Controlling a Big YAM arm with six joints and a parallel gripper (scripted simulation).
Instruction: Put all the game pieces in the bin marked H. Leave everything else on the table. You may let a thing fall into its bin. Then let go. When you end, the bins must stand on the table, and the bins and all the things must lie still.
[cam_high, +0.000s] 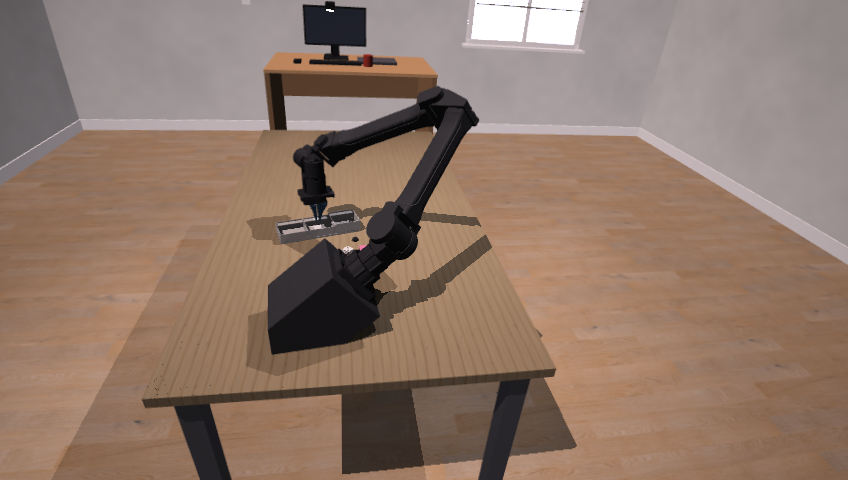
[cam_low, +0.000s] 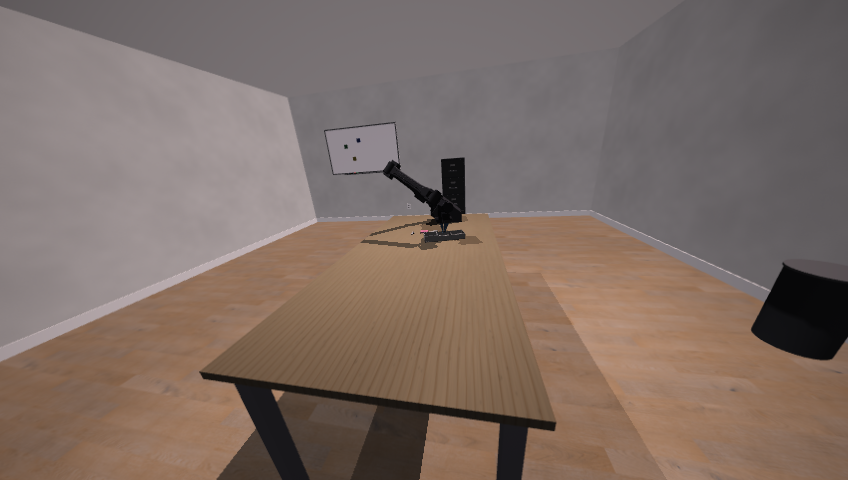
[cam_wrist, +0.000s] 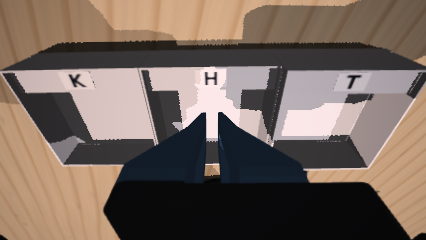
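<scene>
Right now my hand is 10 mm past the grey three-bin tray and 30 mm above it. From my hand the other things lie so: small dark object 80 mm behind, 110 mm to the right, 40 mm below; black battery 110 mm behind, 10 mm to the right, 40 mm below; white domino 150 mm behind, 70 mm to the right, 40 mm below.
</scene>
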